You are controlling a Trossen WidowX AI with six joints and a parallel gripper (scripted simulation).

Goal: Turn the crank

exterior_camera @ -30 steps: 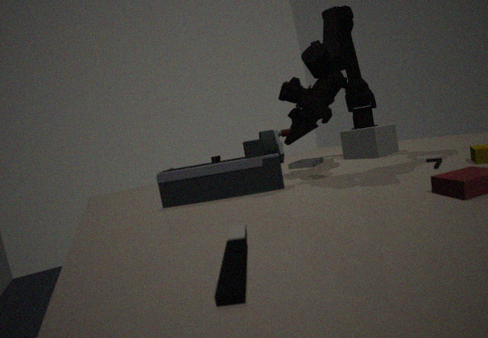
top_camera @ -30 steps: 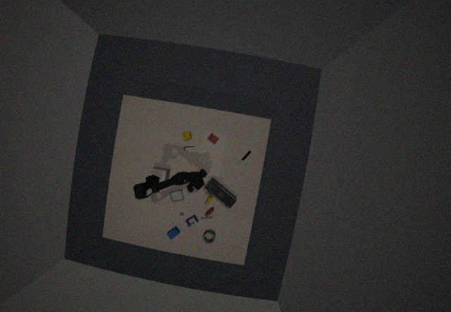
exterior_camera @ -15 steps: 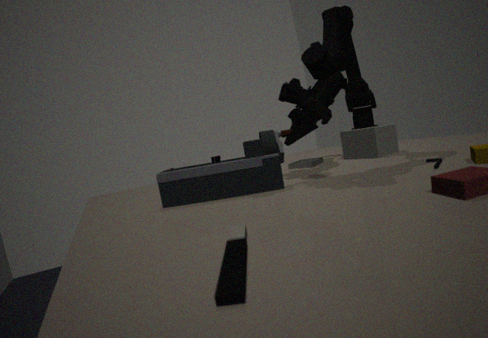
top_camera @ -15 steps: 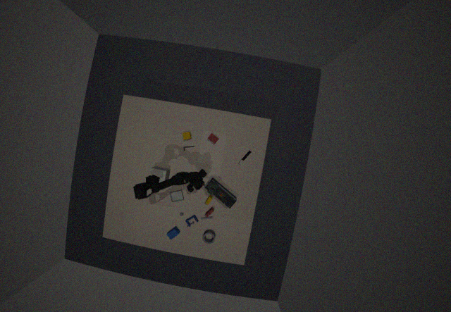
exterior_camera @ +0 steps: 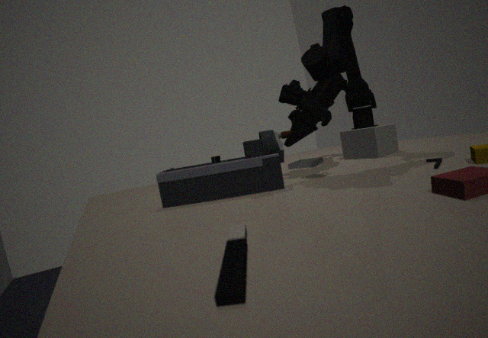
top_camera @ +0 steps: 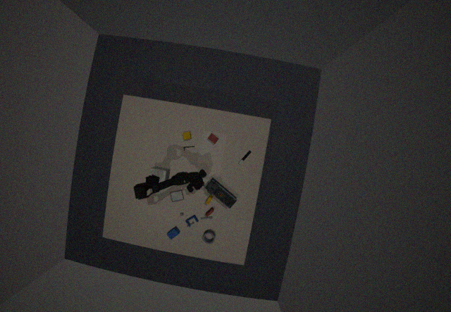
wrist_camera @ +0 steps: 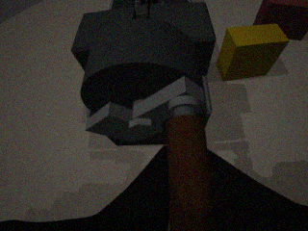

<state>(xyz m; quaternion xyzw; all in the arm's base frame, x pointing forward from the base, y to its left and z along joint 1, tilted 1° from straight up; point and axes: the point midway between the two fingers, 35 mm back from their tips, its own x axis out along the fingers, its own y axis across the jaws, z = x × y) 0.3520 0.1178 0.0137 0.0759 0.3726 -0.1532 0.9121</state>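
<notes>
The red pointer lies 16 cm ahead of my gripper tip and 3 cm to the right of it. From my gripper tip the other things lie so: brown crank handle 2 cm behind, 1 cm to the left, 3 cm above; then grey plate 18 cm behind, 20 cm to the right, 8 cm below; then blue piece 10 cm behind, 52 cm to the right, 6 cm below.
</notes>
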